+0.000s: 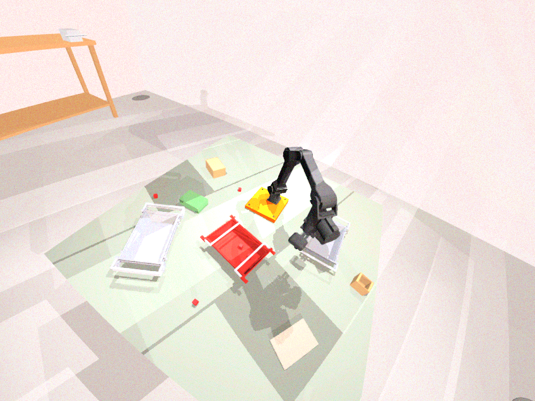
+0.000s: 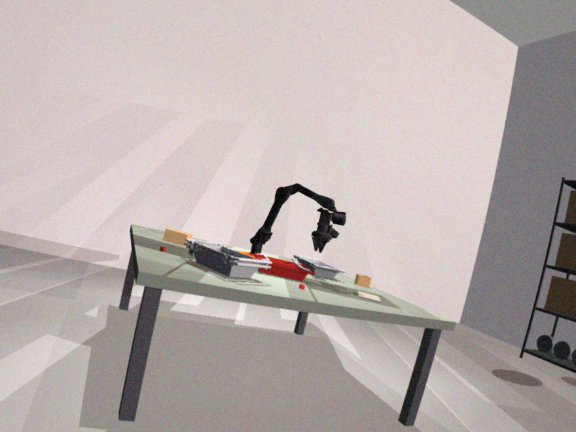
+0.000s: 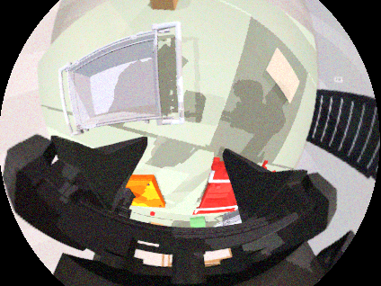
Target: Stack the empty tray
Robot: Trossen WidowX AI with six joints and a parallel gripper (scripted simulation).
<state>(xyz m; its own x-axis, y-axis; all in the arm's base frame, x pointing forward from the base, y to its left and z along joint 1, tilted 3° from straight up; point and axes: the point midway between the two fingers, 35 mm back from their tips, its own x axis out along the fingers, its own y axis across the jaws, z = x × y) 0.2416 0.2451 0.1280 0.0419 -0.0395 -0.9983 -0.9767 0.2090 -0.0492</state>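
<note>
Now: gripper tip 16 cm past the grey tray, 10 cm to the right of it and 9 cm above it. From my gripper tip the other things lie so: white sheet: 31 cm ahead, 15 cm to the left, 13 cm below; tan box: 3 cm behind, 33 cm to the left, 12 cm below; red block: 10 cm ahead, 23 cm to the right, 12 cm below.
</note>
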